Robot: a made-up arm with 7 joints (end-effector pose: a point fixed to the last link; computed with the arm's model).
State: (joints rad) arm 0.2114 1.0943 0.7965 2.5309 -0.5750 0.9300 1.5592
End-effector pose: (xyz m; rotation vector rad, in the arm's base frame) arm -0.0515 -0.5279 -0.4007 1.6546 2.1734 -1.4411
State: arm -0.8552 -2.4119 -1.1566 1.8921 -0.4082 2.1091 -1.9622
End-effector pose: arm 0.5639 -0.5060 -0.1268 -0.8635 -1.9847 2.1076
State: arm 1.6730 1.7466 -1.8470 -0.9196 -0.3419 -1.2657 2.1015
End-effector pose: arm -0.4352 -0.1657 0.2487 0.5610 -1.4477 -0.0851
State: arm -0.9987 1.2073 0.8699 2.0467 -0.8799 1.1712 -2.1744
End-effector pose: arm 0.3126 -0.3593 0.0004 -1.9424 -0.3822 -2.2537
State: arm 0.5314 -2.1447 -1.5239 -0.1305 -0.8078 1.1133 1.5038
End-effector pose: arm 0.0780 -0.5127 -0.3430 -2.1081 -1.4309 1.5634
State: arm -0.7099 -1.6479 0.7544 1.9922 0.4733 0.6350 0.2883
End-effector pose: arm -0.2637 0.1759 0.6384 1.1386 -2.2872 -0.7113
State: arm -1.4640 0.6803 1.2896 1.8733 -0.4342 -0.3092 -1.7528
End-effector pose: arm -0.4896 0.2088 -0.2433 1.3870 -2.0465 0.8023
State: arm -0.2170 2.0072 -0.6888 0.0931 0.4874 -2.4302 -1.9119
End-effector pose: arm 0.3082 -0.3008 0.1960 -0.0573 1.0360 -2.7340
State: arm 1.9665 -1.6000 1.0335 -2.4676 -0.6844 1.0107 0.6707
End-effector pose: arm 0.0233 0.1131 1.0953 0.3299 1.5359 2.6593
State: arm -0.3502 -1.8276 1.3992 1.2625 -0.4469 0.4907 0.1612
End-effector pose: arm -0.1964 -0.3289 -0.2055 -2.4209 1.4872 -0.5104
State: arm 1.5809 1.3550 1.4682 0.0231 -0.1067 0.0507 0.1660
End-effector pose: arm -0.2629 -0.2005 0.7538 1.0769 -1.0001 -0.7465
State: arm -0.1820 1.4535 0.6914 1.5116 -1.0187 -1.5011 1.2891
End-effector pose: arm -0.6587 -0.0773 0.0796 -1.6299 -0.0597 1.1895
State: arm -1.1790 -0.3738 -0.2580 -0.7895 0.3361 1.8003 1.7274
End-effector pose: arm 0.6929 -0.3368 0.5954 0.7487 1.2197 -0.9512
